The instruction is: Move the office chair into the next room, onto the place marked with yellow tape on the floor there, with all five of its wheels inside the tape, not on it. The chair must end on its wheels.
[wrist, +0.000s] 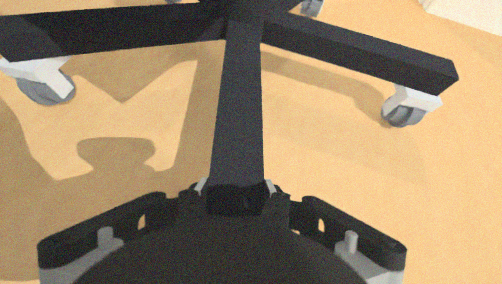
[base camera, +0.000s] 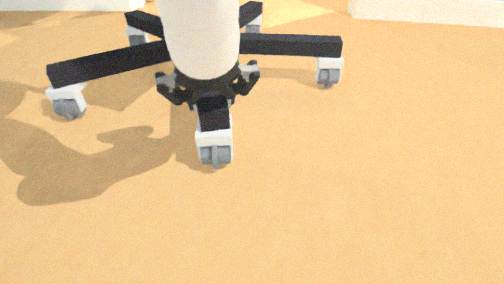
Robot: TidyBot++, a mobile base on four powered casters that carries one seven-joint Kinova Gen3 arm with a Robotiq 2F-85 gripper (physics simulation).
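Frame: origin at the arm's base, x ahead, y left, z up, level; metres.
Seen in the pictures: gripper, between the fingertips: (wrist: 236,188) (base camera: 212,105).
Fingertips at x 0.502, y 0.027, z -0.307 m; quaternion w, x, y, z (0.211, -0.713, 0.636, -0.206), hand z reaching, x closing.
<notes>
Offsets run from my fingertips to a thing's top centre.
The office chair's black five-legged base (base camera: 290,45) (wrist: 242,100) stands upright, its visible grey wheels on the floor; its seat and back do not show. My gripper (base camera: 213,100) (wrist: 236,188) is shut on the leg that points toward me, near its outer end, with one finger on each side. That leg's wheel @(dx -0.045, dy -0.001, dz -0.030 m) (base camera: 215,154) is just below the gripper in the base camera view. Another wheel @(dx +0.192, dy -0.248, dz -0.038 m) (base camera: 328,75) (wrist: 404,112) is on the right, and one @(dx +0.131, dy +0.305, dz -0.030 m) (base camera: 69,106) (wrist: 47,87) is on the left. The white arm hides the hub in the base camera view. No yellow tape can be made out.
Beyond the chair, a white wall base (base camera: 70,4) is at the top left and another (base camera: 430,11) (wrist: 472,14) at the top right, with an opening between them. A bright patch of light lies on the floor there. Shadows fall to the left.
</notes>
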